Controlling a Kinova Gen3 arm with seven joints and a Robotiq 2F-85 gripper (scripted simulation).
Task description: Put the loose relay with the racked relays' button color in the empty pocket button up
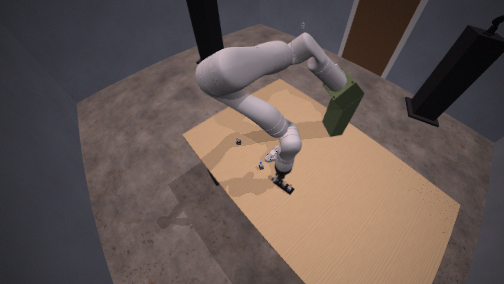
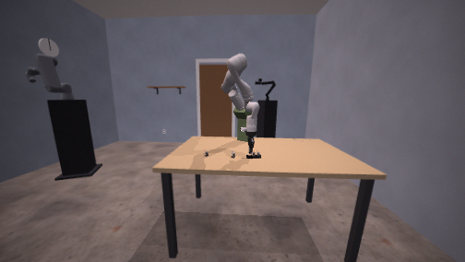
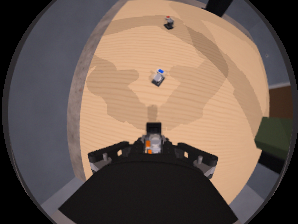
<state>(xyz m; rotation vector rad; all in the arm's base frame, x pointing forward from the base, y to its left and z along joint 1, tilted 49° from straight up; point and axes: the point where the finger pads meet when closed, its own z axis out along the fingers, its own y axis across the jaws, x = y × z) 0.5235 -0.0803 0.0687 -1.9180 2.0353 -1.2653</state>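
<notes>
The rack lies 6 cm below my hand, 2 cm to the left of it and 1 cm ahead of it.
</notes>
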